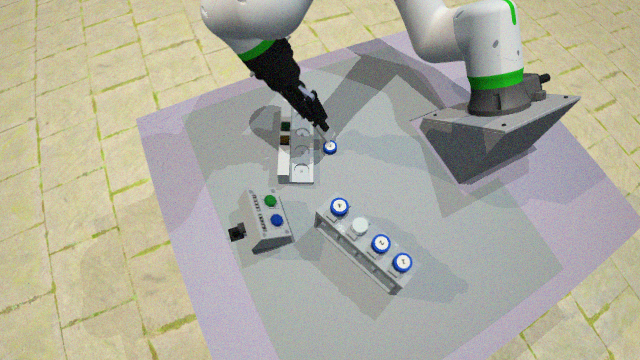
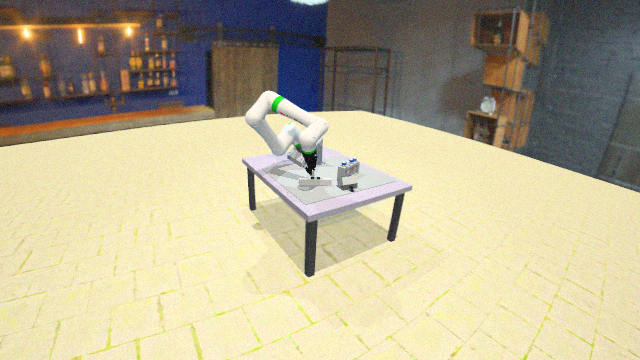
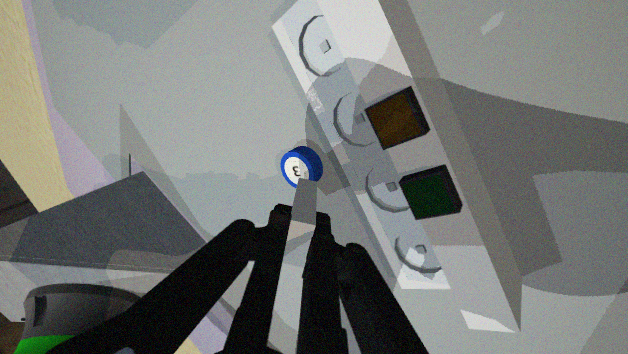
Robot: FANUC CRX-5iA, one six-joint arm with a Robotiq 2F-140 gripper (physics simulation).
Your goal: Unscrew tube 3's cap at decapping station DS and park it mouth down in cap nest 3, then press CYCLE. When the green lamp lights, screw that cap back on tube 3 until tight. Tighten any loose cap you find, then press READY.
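Observation:
Cap 3, blue with a white numbered top, lies on the grey mat just beside the nest block, outside its round nests, number face up. My gripper is shut and empty, its tips just above and behind the cap. The nests all show empty. The green lamp and the amber lamp on the block are dark. In the tube rack, tube 3 stands uncapped between capped tubes 4 and 2.
Capped tube 1 stands at the rack's near end. A button box carries a green button and a blue button, with a small black block at its left. The robot base stands at the back right.

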